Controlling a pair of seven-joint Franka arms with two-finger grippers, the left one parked.
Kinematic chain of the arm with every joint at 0, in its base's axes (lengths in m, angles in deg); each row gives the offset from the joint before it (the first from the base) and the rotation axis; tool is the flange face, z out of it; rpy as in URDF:
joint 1: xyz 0 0 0.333 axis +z
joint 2: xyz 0 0 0 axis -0.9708 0.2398 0
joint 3: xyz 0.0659 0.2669 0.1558 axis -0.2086 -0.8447 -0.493
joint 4: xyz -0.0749 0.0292 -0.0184 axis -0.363 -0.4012 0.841
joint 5: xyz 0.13 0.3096 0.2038 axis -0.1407 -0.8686 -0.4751
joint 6: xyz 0 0 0 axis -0.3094 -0.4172 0.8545
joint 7: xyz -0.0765 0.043 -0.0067 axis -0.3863 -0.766 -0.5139
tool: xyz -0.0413 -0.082 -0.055 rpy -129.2 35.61 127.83
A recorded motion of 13 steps. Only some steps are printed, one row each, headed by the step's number.
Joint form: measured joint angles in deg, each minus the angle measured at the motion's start. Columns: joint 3, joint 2, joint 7, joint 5, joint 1, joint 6, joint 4.
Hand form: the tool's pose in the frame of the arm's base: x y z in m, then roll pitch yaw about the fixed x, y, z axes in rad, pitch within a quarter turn. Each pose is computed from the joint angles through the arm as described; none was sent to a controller.
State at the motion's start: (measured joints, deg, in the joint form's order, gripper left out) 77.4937 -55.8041 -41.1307 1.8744 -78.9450 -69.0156 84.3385
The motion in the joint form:
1: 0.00 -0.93 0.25 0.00 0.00 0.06 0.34
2: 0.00 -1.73 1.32 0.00 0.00 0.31 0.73
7: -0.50 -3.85 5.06 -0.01 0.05 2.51 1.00
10: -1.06 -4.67 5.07 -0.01 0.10 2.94 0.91
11: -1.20 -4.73 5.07 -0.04 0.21 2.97 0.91
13: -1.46 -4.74 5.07 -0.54 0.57 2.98 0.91
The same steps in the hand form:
1: 0.5600 -0.0470 0.5890 -3.1111 0.1423 -0.0314
2: 0.5555 -0.0467 0.5933 -3.1134 0.1401 -0.0502
7: 0.5413 -0.0406 0.6088 -3.1209 0.1478 -0.1053
10: 0.5369 -0.0346 0.6167 -3.1203 0.1394 -0.0946
11: 0.5367 -0.0321 0.6172 -3.1197 0.1389 -0.0901
13: 0.5370 -0.0253 0.6173 -3.1109 0.1391 -0.0780

